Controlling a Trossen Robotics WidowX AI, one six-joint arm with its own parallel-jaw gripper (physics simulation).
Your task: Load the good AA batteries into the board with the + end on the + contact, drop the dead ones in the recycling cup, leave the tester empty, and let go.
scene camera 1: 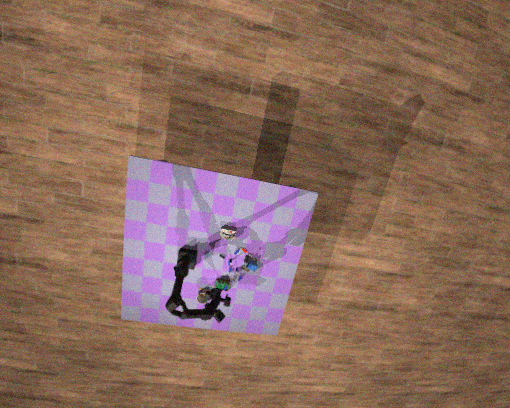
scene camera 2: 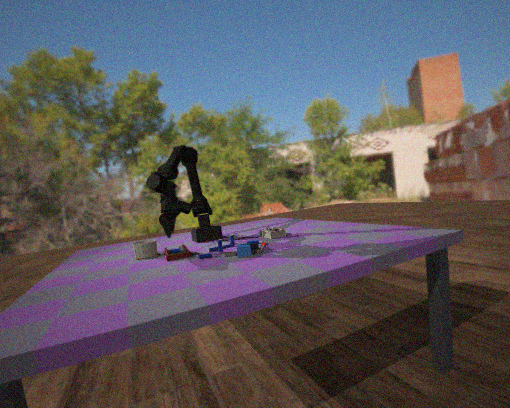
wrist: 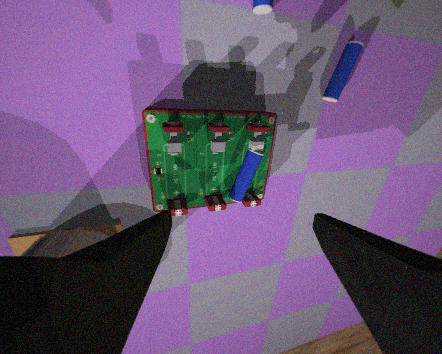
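Pixels of known places: gripper, fingertip midpoint: (scene camera 1: 221,292) (scene camera 2: 170,235) (wrist: 242,218); arm's base, link origin: (scene camera 1: 184,260) (scene camera 2: 205,227).
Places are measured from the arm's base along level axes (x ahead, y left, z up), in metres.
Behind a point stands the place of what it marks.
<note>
The green board (scene camera 1: 223,283) @(y -0.181, x 0.293, z -0.023 m) (scene camera 2: 177,254) @(y -0.221, x 0.341, z -0.041 m) (wrist: 195,172) @(y -0.218, x 0.270, z -0.038 m) has three slots with red-based contacts at both ends. A blue battery (wrist: 246,176) @(y -0.222, x 0.312, z -0.025 m) lies aslant in its right slot, its upper end by the pale contact and its lower end left of the lower contact. Other blue batteries (wrist: 344,71) @(y -0.140, x 0.413, z -0.045 m) (scene camera 2: 205,256) @(y -0.143, x 0.424, z -0.052 m) lie beyond the board; another battery (wrist: 262,6) @(y -0.100, x 0.327, z -0.045 m) shows partly at the top edge. My gripper (wrist: 242,218) @(y -0.226, x 0.288, z 0.025 m) (scene camera 2: 169,235) @(y -0.226, x 0.288, z 0.025 m) is open and empty, above the table at the board's near side. A grey round container (scene camera 2: 145,249) @(y -0.313, x 0.197, z -0.023 m) (scene camera 1: 204,295) @(y -0.328, x 0.155, z -0.056 m), possibly the cup, stands beside the board. Battery polarity is unreadable.
A blue block (scene camera 1: 252,265) @(y -0.011, x 0.493, z -0.029 m) (scene camera 2: 245,250) @(y -0.036, x 0.525, z -0.040 m) stands beyond the board, near a small red-and-white piece (scene camera 1: 244,251) @(y 0.086, x 0.420, z -0.053 m). A pale box (scene camera 1: 228,231) @(y 0.242, x 0.286, z -0.030 m) (scene camera 2: 273,233) @(y 0.192, x 0.337, z -0.037 m) stands farther off. I cannot tell which object is the tester. The table (scene camera 1: 165,210) @(y 0.336, x -0.161, z -0.058 m) (scene camera 2: 165,300) @(y -0.337, x 0.742, z -0.058 m) is checkered purple and grey.
</note>
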